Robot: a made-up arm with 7 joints. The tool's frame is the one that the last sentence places.
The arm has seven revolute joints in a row. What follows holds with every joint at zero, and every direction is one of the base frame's.
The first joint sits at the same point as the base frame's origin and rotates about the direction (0, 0.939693, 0.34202).
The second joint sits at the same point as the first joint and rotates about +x.
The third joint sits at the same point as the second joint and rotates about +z.
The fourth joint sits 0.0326 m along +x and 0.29 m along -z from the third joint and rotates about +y.
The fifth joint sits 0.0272 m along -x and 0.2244 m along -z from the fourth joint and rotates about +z.
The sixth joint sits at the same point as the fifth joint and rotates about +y.
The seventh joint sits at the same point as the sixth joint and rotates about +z.
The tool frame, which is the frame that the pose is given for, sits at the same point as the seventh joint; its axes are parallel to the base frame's.
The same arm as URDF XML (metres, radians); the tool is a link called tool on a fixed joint. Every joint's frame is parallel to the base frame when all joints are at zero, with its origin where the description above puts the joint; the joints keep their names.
<robot name="arm">
  <link name="base_link"/>
  <link name="link1"/>
  <link name="link2"/>
  <link name="link3"/>
  <link name="link4"/>
  <link name="link5"/>
  <link name="link6"/>
  <link name="link7"/>
  <link name="tool"/>
  <joint name="joint 1" type="continuous">
    <parent link="base_link"/>
    <child link="link1"/>
    <origin xyz="0 0 0" rpy="0 0 0"/>
    <axis xyz="0 0.9397 0.342"/>
  </joint>
  <joint name="joint 2" type="continuous">
    <parent link="link1"/>
    <child link="link2"/>
    <origin xyz="0 0 0" rpy="0 0 0"/>
    <axis xyz="1 0 0"/>
  </joint>
  <joint name="joint 3" type="continuous">
    <parent link="link2"/>
    <child link="link3"/>
    <origin xyz="0 0 0" rpy="0 0 0"/>
    <axis xyz="0 0 1"/>
  </joint>
  <joint name="joint 4" type="continuous">
    <parent link="link3"/>
    <child link="link4"/>
    <origin xyz="0.0326 0 -0.29" rpy="0 0 0"/>
    <axis xyz="0 1 0"/>
  </joint>
  <joint name="joint 5" type="continuous">
    <parent link="link4"/>
    <child link="link5"/>
    <origin xyz="-0.0272 0 -0.2244" rpy="0 0 0"/>
    <axis xyz="0 0 1"/>
  </joint>
  <joint name="joint 6" type="continuous">
    <parent link="link5"/>
    <child link="link6"/>
    <origin xyz="0 0 0" rpy="0 0 0"/>
    <axis xyz="0 1 0"/>
  </joint>
  <joint name="joint 7" type="continuous">
    <parent link="link6"/>
    <child link="link7"/>
    <origin xyz="0 0 0" rpy="0 0 0"/>
    <axis xyz="0 0 1"/>
  </joint>
  <joint name="tool_fixed" type="fixed">
    <parent link="link7"/>
    <child link="tool"/>
    <origin xyz="0 0 0" rpy="0 0 0"/>
  </joint>
</robot>

